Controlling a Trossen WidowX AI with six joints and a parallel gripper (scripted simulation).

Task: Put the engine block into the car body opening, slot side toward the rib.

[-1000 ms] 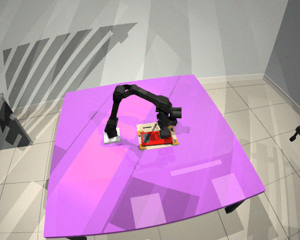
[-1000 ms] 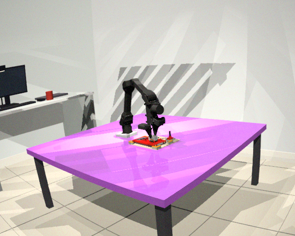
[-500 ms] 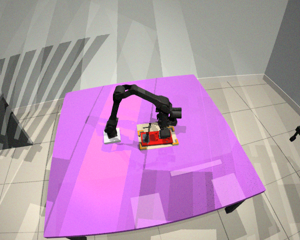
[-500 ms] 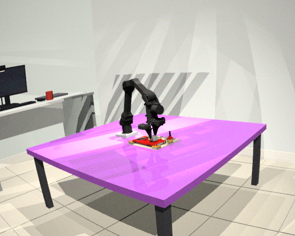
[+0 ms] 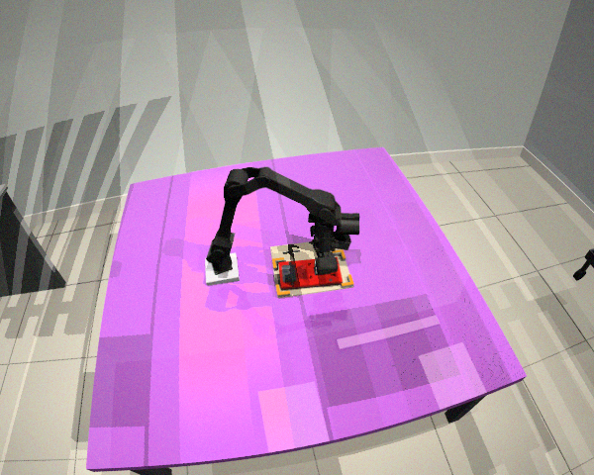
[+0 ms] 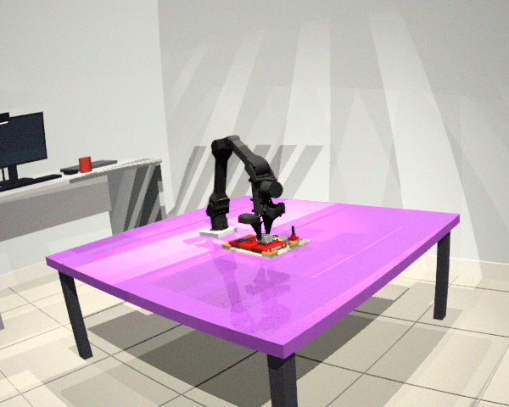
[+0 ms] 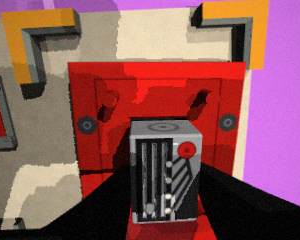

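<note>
Right now the grey engine block is 1 cm below my gripper tip.
</note>
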